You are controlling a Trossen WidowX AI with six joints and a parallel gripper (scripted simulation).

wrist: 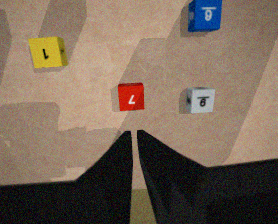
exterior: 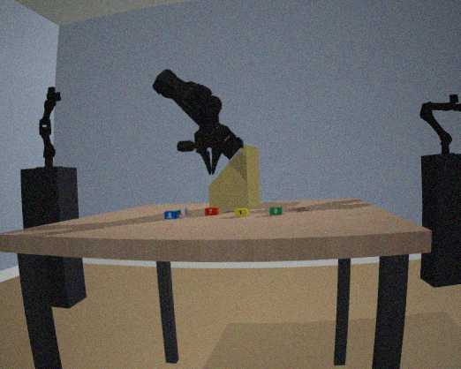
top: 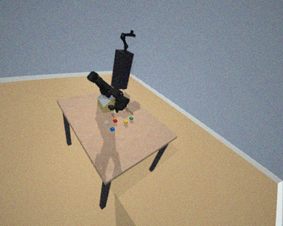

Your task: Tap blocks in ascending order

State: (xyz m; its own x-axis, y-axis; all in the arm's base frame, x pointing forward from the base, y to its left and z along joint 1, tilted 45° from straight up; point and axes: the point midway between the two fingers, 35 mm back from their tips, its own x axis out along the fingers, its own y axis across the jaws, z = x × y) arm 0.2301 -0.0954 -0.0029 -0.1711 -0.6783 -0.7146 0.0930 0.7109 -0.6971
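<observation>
The red block is 11 cm below my gripper tip. Also, from my gripper tip: yellow block (11 cm below, 9 cm to the left, 7 cm ahead); white block (11 cm below, 10 cm to the right, 2 cm behind); blue block (11 cm below, 10 cm to the right, 9 cm ahead).
</observation>
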